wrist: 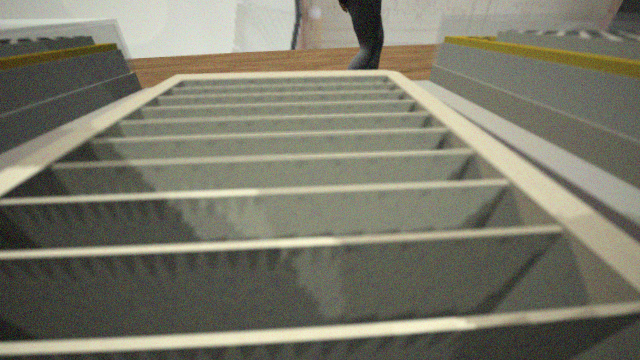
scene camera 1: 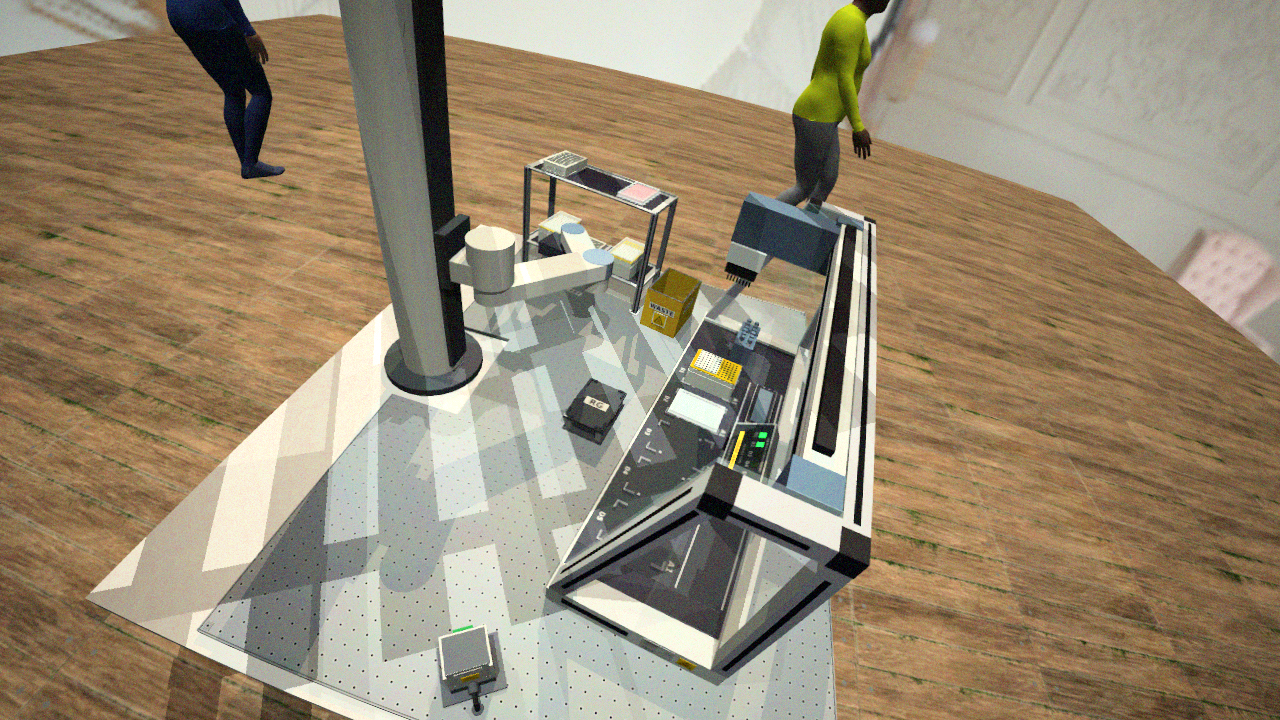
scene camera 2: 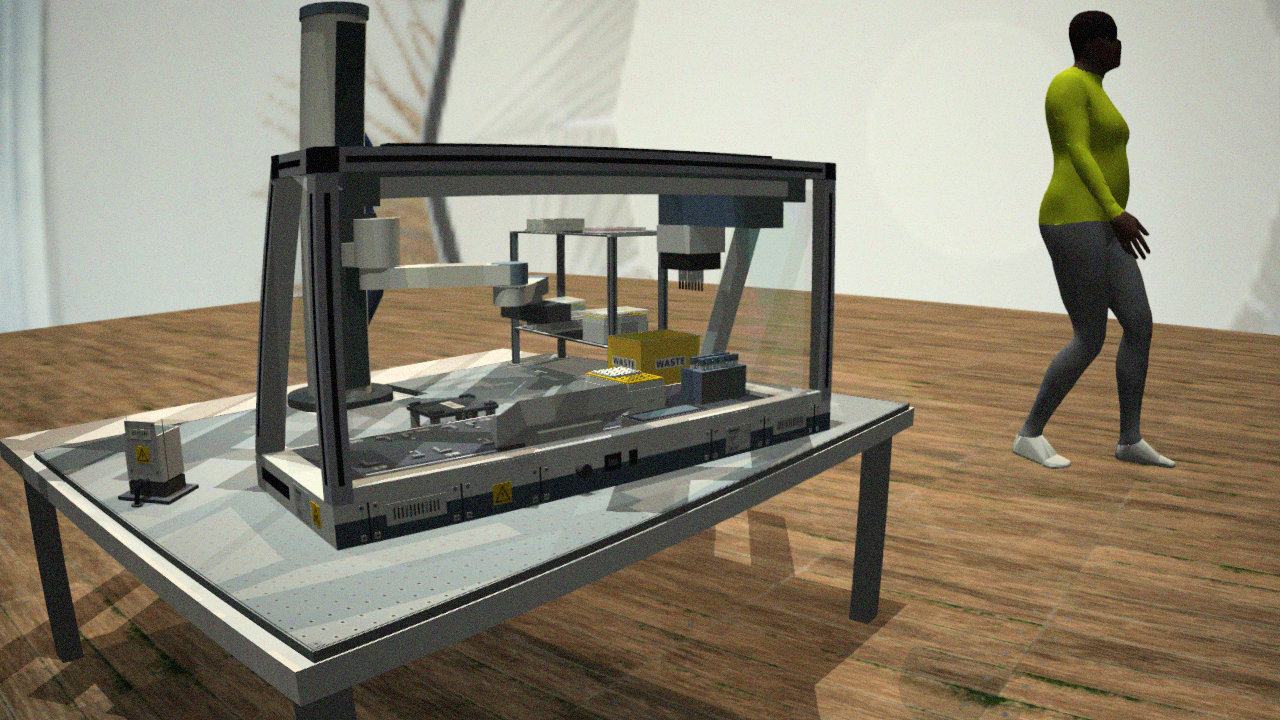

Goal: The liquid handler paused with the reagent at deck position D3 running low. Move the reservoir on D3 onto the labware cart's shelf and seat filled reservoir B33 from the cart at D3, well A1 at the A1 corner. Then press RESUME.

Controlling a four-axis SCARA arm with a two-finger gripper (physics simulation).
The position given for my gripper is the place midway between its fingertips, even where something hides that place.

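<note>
There is a yellow waste bin [scene camera 1: 670, 299] that I can see, and I can see my own gripper [wrist: 291, 106] as well.
</note>
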